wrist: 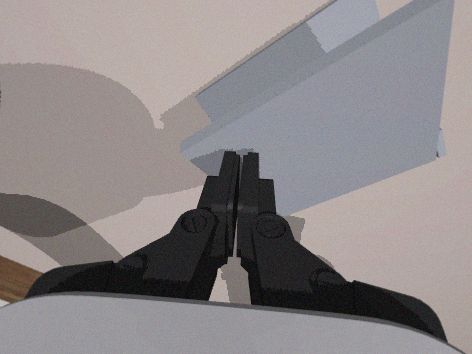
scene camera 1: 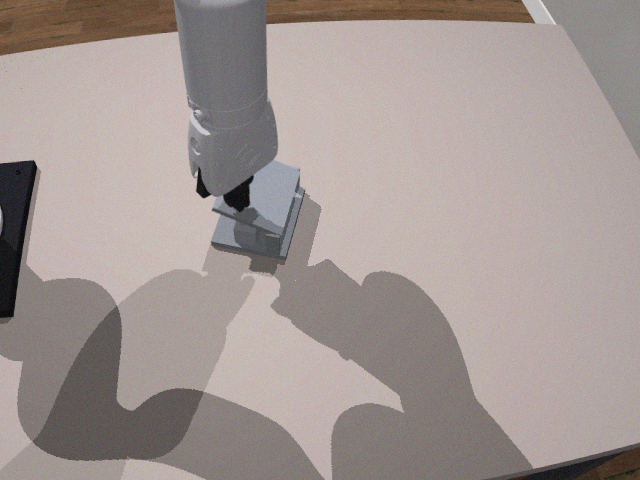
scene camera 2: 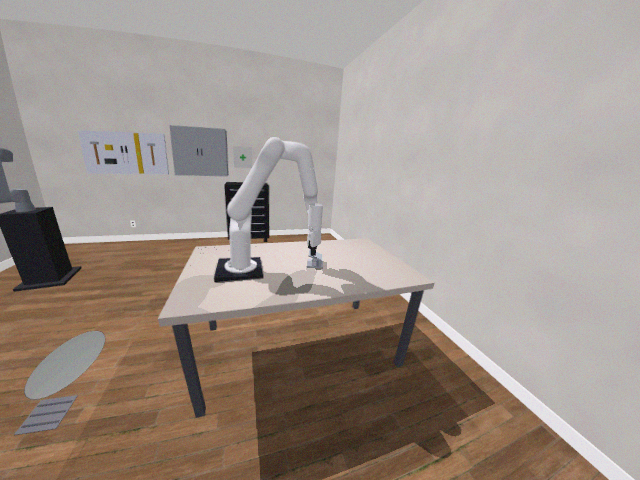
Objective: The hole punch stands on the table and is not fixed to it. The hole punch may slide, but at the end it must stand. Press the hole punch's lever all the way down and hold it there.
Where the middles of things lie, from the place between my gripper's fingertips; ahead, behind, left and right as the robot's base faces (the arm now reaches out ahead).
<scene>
I see the flat lever (scene camera 1: 271,192) 3 cm to the left of my hand, 3 cm ahead of it and 2 cm below it.
</scene>
